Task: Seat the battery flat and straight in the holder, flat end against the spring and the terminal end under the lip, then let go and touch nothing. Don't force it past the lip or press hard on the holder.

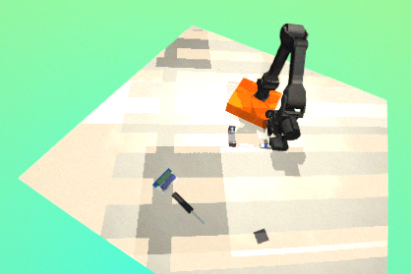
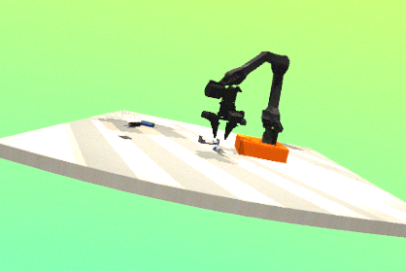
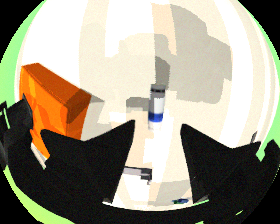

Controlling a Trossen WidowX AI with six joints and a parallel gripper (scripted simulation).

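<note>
My gripper tip is 4 cm above the battery. From my gripper tip the other things lie so: black-handled screwdriver: 43 cm ahead, 8 cm to the right, 4 cm below; then black square: 33 cm ahead, 17 cm to the left, 5 cm below.
</note>
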